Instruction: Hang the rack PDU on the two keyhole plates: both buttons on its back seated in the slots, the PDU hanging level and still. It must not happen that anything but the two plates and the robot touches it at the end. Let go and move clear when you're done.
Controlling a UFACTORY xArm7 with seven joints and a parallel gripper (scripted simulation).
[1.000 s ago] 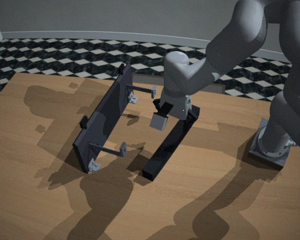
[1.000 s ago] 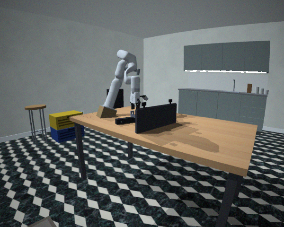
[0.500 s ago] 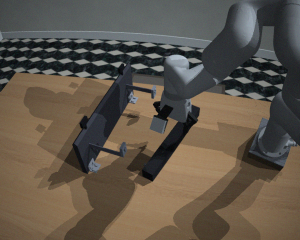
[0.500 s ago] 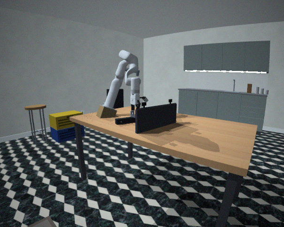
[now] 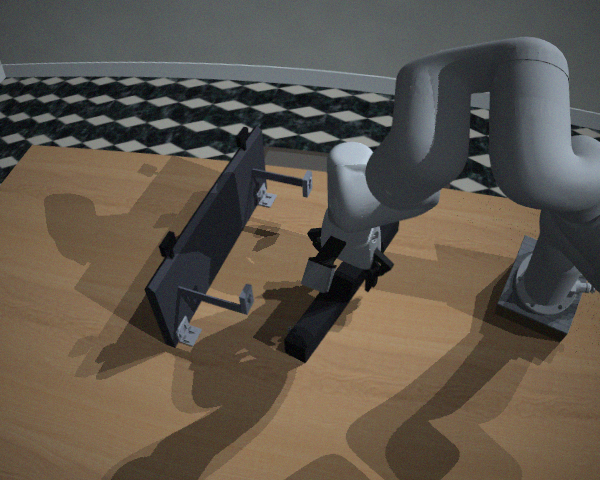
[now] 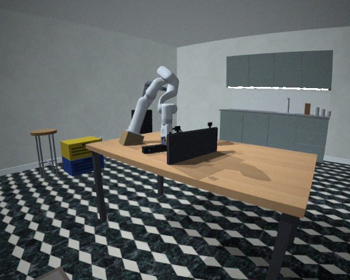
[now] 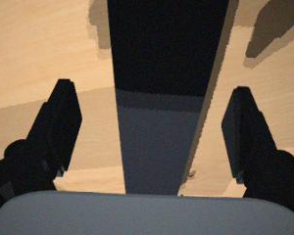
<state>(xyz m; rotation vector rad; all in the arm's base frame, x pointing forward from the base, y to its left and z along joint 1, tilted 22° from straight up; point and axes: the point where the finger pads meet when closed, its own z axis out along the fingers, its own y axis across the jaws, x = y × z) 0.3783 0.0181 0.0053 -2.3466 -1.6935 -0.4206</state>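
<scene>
The rack PDU is 2 cm below my hand, 2 cm ahead of it and 1 cm to the right of it. Also, from my hand: dark panel 26 cm ahead, 4 cm above, 1 cm to the right.
</scene>
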